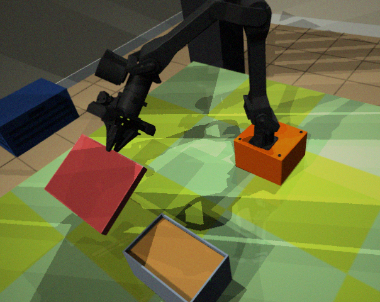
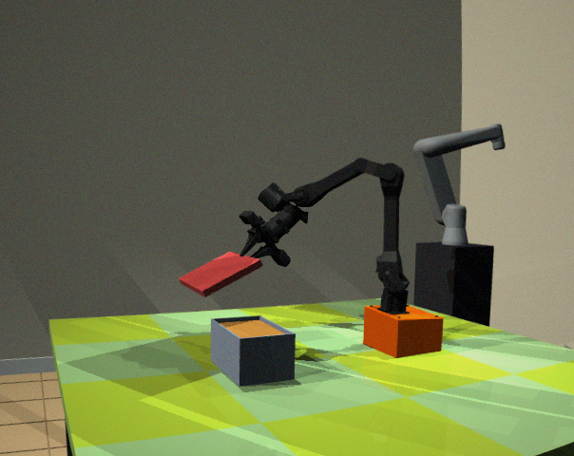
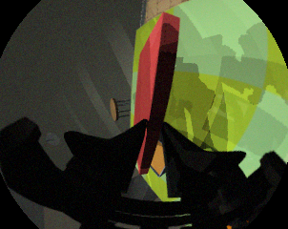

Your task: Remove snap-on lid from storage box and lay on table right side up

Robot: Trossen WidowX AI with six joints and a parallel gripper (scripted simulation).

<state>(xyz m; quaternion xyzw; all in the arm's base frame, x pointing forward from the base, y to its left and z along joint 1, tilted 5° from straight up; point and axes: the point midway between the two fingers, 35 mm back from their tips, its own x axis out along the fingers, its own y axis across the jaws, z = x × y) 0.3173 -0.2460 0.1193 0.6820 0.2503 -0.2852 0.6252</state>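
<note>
The red lid is 70 mm ahead of my gripper tip and 30 mm below it. The rest, counted from my gripper tip: grey-blue storage box: 240 mm to the left, 180 mm below, 90 mm ahead.
</note>
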